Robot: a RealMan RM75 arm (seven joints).
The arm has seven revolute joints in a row. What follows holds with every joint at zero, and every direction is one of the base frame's. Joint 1 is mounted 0.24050 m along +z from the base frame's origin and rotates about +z. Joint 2 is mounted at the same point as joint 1 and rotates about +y. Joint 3 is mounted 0.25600 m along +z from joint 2 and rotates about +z. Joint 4 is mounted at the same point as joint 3 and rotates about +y. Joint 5 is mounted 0.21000 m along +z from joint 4 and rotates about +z. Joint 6 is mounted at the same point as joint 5 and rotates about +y. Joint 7 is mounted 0.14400 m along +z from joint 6 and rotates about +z. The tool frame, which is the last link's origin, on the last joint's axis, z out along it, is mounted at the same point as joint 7; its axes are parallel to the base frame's.
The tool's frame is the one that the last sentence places.
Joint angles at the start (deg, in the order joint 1, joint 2, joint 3, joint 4, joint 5, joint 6, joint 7):
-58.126 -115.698 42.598 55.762 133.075 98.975 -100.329
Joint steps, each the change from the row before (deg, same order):
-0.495 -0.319 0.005 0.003 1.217 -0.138 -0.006
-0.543 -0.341 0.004 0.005 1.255 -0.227 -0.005
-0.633 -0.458 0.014 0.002 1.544 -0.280 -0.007
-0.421 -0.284 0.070 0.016 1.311 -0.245 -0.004
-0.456 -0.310 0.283 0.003 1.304 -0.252 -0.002
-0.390 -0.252 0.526 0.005 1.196 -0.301 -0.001
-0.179 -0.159 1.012 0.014 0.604 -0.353 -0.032
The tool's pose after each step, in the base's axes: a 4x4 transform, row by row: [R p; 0 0 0 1], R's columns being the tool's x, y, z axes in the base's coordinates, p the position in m. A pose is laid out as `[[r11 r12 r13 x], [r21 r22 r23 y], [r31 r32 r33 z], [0 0 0 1]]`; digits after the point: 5 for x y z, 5 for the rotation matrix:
[[0.98963 0.08440 0.11619 -0.08720], [0.06787 -0.98789 0.13955 0.41620], [0.12656 -0.13022 -0.98337 0.04962], [0 0 0 1]]
[[0.99186 0.07957 0.09945 -0.08567], [0.06524 -0.98802 0.13986 0.41695], [0.10939 -0.13223 -0.98516 0.04704], [0 0 0 1]]
[[0.99413 0.07396 0.07893 -0.08399], [0.06241 -0.98820 0.13985 0.41766], [0.08834 -0.13410 -0.98702 0.04362], [0 0 0 1]]
[[0.99576 0.07008 0.05955 -0.08351], [0.06107 -0.98804 0.14158 0.41836], [0.06876 -0.13734 -0.98813 0.04143], [0 0 0 1]]
[[0.99727 0.06337 0.03799 -0.08261], [0.05742 -0.98830 0.14134 0.41885], [0.04650 -0.13877 -0.98923 0.03865], [0 0 0 1]]
[[0.99839 0.05474 0.01474 -0.08184], [0.05212 -0.98862 0.14111 0.41929], [0.02230 -0.14011 -0.98988 0.03588], [0 0 0 1]]
[[0.99903 0.04358 -0.00545 -0.08097], [0.04392 -0.98935 0.13878 0.41923], [0.00066 -0.13889 -0.99031 0.03290], [0 0 0 1]]

